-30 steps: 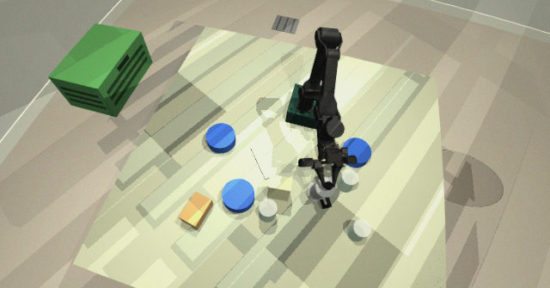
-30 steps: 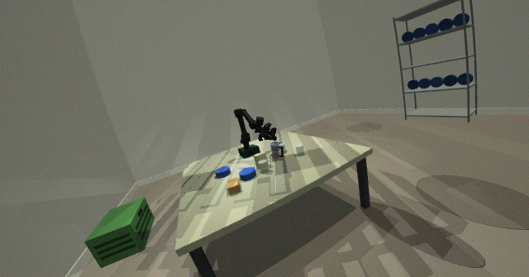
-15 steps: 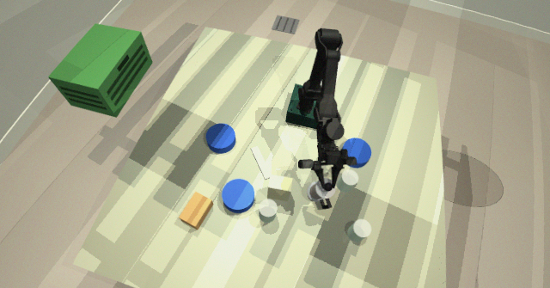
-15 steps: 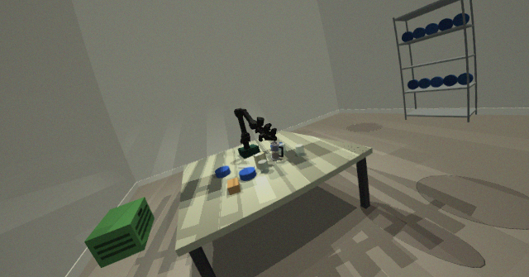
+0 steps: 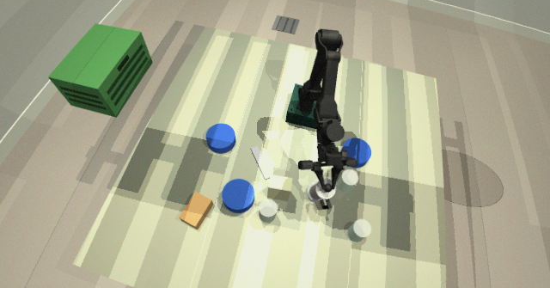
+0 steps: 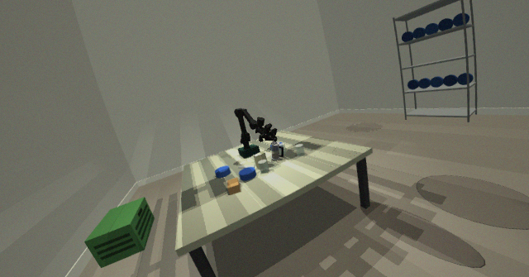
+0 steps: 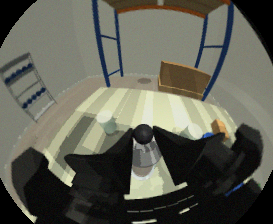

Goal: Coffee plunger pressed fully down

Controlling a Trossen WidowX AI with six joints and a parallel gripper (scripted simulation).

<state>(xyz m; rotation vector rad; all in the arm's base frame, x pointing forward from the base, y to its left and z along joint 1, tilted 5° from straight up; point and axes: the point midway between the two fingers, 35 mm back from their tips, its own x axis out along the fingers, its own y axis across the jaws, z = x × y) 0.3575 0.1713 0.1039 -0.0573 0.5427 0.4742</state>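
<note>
The coffee press lies 90 mm below my gripper tip and 20 mm behind it. Also, from my gripper tip: pale block (160 mm to the right, 120 mm below, 10 mm ahead).
</note>
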